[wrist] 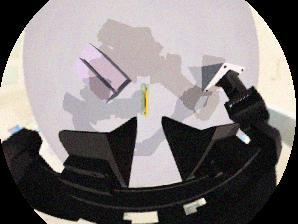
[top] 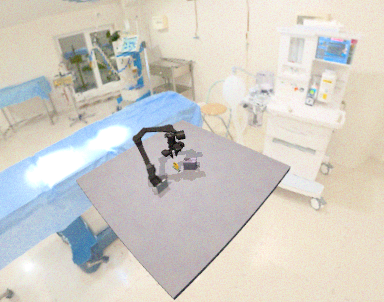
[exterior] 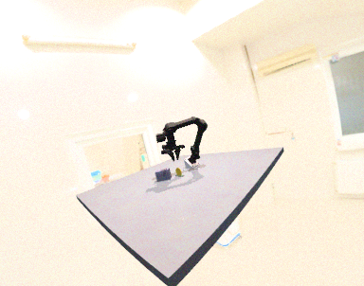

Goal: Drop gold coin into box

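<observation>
My gripper tip is now 90 mm above the gold coin.
</observation>
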